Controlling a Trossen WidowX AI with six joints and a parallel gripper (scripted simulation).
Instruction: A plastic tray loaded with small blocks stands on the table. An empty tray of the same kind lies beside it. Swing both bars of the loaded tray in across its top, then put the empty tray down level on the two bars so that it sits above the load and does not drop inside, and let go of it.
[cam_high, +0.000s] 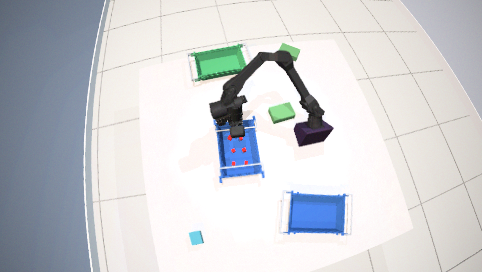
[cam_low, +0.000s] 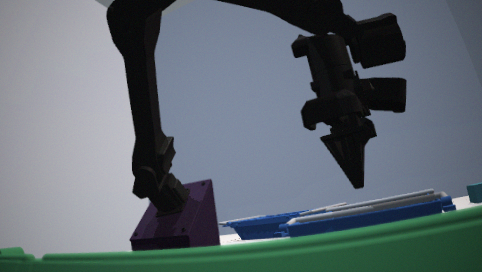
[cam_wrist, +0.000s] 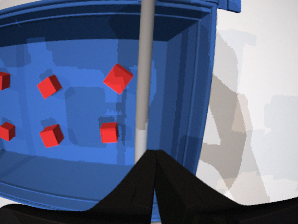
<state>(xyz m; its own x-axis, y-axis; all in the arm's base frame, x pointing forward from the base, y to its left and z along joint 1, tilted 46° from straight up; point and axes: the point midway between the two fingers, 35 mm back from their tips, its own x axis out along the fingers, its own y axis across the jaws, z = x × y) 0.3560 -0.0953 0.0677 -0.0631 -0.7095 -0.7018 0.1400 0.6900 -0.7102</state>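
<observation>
Now: the blue tray 500 mm to the left of my gripper tip, 250 mm behind it and 50 mm below it. Also, from my gripper tip: cyan block (450 mm to the left, 300 mm ahead, 70 mm below).
</observation>
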